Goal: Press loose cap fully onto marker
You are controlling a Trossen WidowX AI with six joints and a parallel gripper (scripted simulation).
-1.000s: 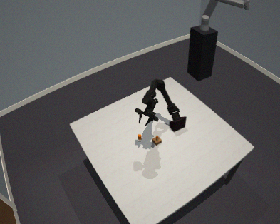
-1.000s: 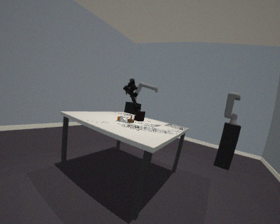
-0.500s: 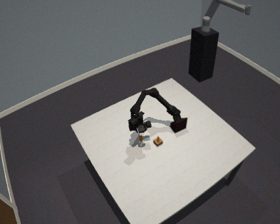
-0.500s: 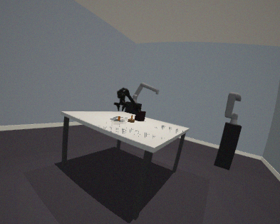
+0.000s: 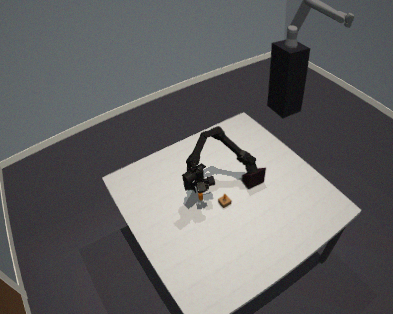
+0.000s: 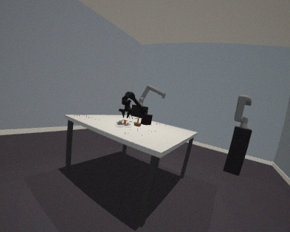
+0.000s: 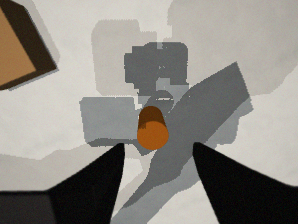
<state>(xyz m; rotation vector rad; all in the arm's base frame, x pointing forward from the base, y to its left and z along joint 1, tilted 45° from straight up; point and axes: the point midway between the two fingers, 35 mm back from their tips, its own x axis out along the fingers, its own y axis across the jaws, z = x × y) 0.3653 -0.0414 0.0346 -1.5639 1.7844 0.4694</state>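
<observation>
Now: the orange cap 5 cm below my gripper tip. From my gripper tip the other things lie so: holder block (12 cm behind, 11 cm to the left, 6 cm below).
</observation>
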